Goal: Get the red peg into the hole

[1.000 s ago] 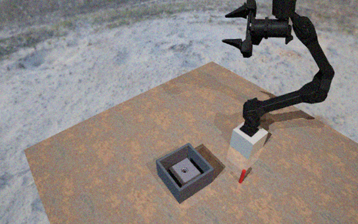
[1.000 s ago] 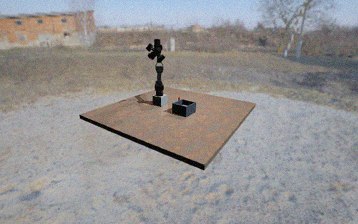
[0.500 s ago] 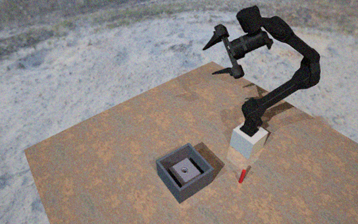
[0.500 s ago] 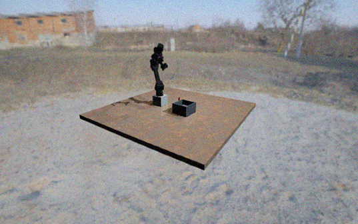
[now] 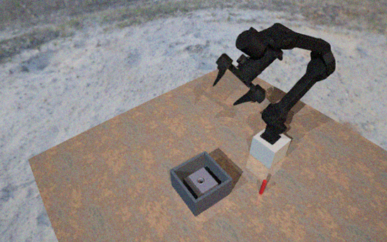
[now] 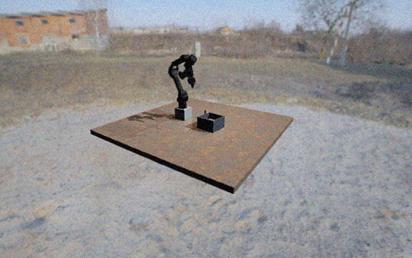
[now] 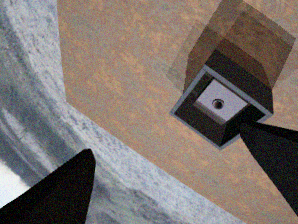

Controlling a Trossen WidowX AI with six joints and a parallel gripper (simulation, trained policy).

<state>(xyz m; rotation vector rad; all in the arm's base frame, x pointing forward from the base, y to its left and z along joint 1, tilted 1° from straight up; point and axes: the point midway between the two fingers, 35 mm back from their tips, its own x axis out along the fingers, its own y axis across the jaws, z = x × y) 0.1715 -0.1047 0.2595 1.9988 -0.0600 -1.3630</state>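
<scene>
Now: gripper tip 300 mm above the red peg and 220 mm to the right of it. Also, from my gripper tip: grey box: 310 mm below, 150 mm ahead, 50 mm to the left; then grey plate: 290 mm below, 150 mm ahead, 50 mm to the left.
</scene>
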